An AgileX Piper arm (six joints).
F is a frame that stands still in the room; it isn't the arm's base.
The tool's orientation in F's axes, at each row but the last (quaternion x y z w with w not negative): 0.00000 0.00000 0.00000 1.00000; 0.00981 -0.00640 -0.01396 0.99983; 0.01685 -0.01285 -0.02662 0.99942; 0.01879 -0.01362 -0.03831 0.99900; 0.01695 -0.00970 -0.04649 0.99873
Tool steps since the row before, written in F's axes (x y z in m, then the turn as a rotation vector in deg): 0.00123 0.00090 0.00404 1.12 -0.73 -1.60; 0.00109 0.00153 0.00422 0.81 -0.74 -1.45; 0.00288 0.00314 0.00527 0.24 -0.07 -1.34; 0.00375 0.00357 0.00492 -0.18 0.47 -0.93; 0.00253 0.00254 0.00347 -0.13 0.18 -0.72
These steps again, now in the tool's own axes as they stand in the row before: 0.00123 0.00090 0.00404 1.12 -0.73 -1.60; 0.00110 0.00164 0.00417 0.81 -0.75 -1.45; 0.00284 0.00347 0.00509 0.21 -0.10 -1.34; 0.00359 0.00403 0.00468 -0.24 0.42 -0.94; 0.00234 0.00288 0.00333 -0.16 0.14 -0.72
